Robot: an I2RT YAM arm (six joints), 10 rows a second.
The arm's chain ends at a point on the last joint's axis. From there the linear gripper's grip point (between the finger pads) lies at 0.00 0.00 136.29 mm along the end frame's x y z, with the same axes.
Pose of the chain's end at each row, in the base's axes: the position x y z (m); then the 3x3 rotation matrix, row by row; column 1 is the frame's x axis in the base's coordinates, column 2 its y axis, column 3 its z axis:
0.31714, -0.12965, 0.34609; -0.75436, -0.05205, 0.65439; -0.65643, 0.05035, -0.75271; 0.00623, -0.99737, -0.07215
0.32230, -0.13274, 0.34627; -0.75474, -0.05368, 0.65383; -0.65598, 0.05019, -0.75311; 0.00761, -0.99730, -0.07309
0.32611, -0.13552, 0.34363; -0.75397, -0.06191, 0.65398; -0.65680, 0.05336, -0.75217; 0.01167, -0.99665, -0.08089
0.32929, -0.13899, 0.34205; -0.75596, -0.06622, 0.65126; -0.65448, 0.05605, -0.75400; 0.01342, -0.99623, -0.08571
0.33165, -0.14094, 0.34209; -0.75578, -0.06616, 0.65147; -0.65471, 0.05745, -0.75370; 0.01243, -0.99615, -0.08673
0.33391, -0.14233, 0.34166; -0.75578, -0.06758, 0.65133; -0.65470, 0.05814, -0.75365; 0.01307, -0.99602, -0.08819
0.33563, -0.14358, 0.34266; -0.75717, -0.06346, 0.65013; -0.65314, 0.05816, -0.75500; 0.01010, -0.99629, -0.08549
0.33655, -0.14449, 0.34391; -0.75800, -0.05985, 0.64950; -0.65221, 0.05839, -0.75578; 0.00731, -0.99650, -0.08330
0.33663, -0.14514, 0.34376; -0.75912, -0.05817, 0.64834; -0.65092, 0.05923, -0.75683; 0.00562, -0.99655, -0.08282
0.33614, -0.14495, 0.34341; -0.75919, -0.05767, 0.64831; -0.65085, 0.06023, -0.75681; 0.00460, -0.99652, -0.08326
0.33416, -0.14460, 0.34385; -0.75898, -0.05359, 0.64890; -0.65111, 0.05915, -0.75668; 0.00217, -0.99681, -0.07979
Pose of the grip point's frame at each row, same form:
0.40633, -0.23224, 0.33626; -0.75436, -0.05205, 0.65439; -0.65643, 0.05035, -0.75271; 0.00623, -0.99737, -0.07215
0.41141, -0.23538, 0.33631; -0.75474, -0.05368, 0.65383; -0.65598, 0.05019, -0.75311; 0.00761, -0.99730, -0.07309
0.41524, -0.23803, 0.33261; -0.75397, -0.06191, 0.65398; -0.65680, 0.05336, -0.75217; 0.01167, -0.99665, -0.08089
0.41805, -0.24175, 0.33037; -0.75596, -0.06622, 0.65126; -0.65448, 0.05605, -0.75400; 0.01342, -0.99623, -0.08571
0.42044, -0.24366, 0.33027; -0.75578, -0.06616, 0.65147; -0.65471, 0.05745, -0.75370; 0.01243, -0.99615, -0.08673
0.42268, -0.24504, 0.32964; -0.75578, -0.06758, 0.65133; -0.65470, 0.05814, -0.75365; 0.01307, -0.99602, -0.08819
0.42424, -0.24648, 0.33101; -0.75717, -0.06346, 0.65013; -0.65314, 0.05816, -0.75500; 0.01010, -0.99629, -0.08549
0.42507, -0.24750, 0.33256; -0.75800, -0.05985, 0.64950; -0.65221, 0.05839, -0.75578; 0.00731, -0.99650, -0.08330
0.42499, -0.24829, 0.33247; -0.75912, -0.05817, 0.64834; -0.65092, 0.05923, -0.75683; 0.00562, -0.99655, -0.08282
0.42450, -0.24810, 0.33206; -0.75919, -0.05767, 0.64831; -0.65085, 0.06023, -0.75681; 0.00460, -0.99652, -0.08326
0.42260, -0.24773, 0.33298; -0.75898, -0.05359, 0.64890; -0.65111, 0.05915, -0.75668; 0.00217, -0.99681, -0.07979

